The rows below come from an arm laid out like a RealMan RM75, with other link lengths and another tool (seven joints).
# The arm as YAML. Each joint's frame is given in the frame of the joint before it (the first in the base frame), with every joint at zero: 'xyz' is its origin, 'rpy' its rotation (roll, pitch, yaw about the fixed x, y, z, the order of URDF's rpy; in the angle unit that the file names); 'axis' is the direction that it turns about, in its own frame. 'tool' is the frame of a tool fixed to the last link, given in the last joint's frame.
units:
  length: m
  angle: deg
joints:
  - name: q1
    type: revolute
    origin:
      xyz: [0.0, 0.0, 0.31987]
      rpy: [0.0, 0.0, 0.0]
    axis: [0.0, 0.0, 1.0]
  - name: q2
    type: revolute
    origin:
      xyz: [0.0, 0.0, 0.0]
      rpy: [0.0, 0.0, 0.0]
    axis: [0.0, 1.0, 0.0]
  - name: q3
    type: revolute
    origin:
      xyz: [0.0, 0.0, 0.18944]
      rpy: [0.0, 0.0, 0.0]
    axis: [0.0, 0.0, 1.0]
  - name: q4
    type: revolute
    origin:
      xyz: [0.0, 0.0, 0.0]
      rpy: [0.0, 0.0, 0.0]
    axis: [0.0, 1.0, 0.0]
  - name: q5
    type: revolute
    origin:
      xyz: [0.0, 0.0, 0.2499]
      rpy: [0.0, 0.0, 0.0]
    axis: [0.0, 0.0, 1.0]
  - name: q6
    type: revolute
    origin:
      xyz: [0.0, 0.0, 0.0]
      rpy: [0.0, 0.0, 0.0]
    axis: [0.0, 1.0, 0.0]
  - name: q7
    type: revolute
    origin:
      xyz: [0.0, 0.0, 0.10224]
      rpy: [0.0, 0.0, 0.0]
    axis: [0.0, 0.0, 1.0]
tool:
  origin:
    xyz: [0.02, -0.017, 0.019]
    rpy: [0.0, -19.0, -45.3]
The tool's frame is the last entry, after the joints.
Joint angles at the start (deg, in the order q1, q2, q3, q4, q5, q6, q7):
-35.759 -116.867 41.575 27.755 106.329 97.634 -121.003
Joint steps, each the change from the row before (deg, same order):
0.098 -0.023 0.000 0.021 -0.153 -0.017 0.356
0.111 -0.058 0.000 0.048 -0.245 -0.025 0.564
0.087 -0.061 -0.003 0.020 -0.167 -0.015 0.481
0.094 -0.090 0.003 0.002 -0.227 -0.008 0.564
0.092 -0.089 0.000 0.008 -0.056 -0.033 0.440
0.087 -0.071 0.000 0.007 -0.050 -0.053 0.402
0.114 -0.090 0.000 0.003 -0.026 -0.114 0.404
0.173 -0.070 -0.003 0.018 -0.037 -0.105 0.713
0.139 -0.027 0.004 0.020 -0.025 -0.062 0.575
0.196 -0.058 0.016 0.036 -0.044 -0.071 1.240
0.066 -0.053 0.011 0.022 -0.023 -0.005 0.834
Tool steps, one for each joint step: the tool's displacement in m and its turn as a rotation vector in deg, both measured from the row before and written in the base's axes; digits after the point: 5 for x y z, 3 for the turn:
-0.00021 -0.00015 0.00024 0.316 -0.056 -0.166
0.00003 -0.00008 0.00030 0.500 -0.101 -0.315
0.00002 -0.00016 0.00005 0.381 -0.074 -0.269
0.00015 -0.00024 -0.00010 0.430 -0.136 -0.315
-0.00012 -0.00036 -0.00035 0.276 -0.008 -0.224
-0.00019 -0.00029 -0.00026 0.272 0.014 -0.187
-0.00041 -0.00036 -0.00044 0.281 0.049 -0.123
-0.00067 -0.00049 -0.00013 0.496 0.122 -0.311
-0.00058 -0.00038 0.00008 0.399 0.122 -0.272
-0.00056 -0.00056 0.00013 0.807 0.243 -0.729
0.00011 -0.00024 -0.00002 0.504 0.135 -0.582

